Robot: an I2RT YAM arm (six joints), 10 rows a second.
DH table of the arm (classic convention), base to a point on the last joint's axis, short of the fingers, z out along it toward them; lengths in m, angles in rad. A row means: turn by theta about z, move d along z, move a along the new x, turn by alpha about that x. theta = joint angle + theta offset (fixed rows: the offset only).
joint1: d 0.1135; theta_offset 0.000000; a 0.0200; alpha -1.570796
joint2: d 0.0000; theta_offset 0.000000; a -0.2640; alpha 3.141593
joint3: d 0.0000; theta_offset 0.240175; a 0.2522; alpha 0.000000
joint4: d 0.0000; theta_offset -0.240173; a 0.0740; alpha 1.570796
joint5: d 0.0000; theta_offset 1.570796; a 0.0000; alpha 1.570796
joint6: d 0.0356; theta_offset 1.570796; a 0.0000; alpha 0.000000
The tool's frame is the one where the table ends.
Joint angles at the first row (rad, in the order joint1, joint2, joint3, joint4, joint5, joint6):
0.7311 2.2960 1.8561 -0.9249 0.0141 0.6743
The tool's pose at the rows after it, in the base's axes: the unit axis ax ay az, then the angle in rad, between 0 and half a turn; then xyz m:
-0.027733 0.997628 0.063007 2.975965 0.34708 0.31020 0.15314
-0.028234 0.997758 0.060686 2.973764 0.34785 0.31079 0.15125
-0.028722 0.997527 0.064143 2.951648 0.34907 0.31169 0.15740
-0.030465 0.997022 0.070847 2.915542 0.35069 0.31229 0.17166
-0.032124 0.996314 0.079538 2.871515 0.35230 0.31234 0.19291
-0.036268 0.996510 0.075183 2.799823 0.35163 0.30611 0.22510
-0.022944 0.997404 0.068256 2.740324 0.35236 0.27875 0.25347
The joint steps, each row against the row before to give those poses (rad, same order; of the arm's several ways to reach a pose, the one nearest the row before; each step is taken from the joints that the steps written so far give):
-0.0009 0.0031 0.0027 0.0022 -0.0031 -0.0008
0.0002 0.0064 0.0034 0.0017 0.0048 -0.0013
0.0004 -0.0081 0.0089 0.0043 0.0090 -0.0018
-0.0004 -0.0197 0.0200 -0.0034 0.0125 -0.0061
-0.0012 -0.0260 0.0356 -0.0165 0.0141 -0.0075
-0.0053 -0.0514 0.0358 -0.0362 0.0483 -0.0238
-0.0440 -0.0946 -0.0439 -0.0081 0.0351 -0.0266

